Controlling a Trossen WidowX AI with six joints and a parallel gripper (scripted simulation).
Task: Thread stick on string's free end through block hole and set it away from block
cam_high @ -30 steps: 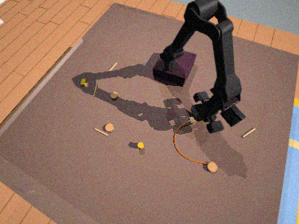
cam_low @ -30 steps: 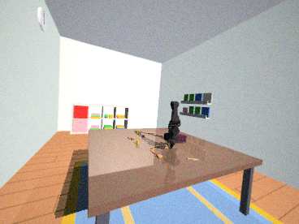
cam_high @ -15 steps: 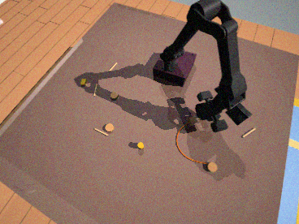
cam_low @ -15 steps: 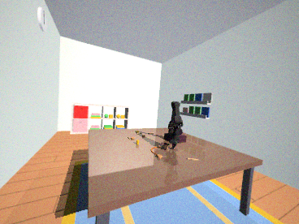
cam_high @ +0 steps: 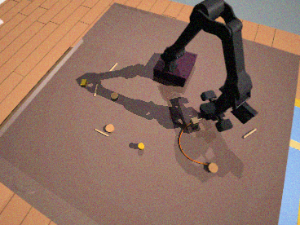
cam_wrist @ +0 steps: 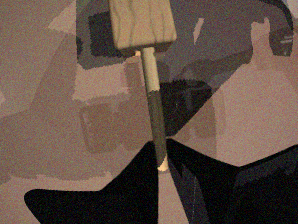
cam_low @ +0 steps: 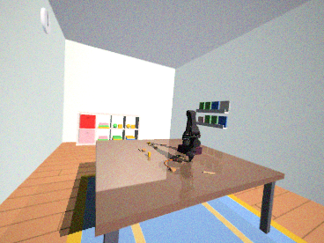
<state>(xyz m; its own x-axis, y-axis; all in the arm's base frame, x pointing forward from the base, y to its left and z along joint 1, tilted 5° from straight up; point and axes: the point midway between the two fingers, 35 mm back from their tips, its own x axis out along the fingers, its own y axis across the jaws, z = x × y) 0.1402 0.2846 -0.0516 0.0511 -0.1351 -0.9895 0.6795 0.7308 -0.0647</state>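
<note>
Now: the small wooden block 6 cm ahead of my gripper tip, 5 cm to the right of it and 1 cm above it. Also, from my gripper tip: yellow cylinder 28 cm ahead, 21 cm to the right, 1 cm above; thin wooden stick 3 cm ahead, 3 cm to the right, 1 cm above; yellow cube 14 cm ahead, 68 cm to the right.
</note>
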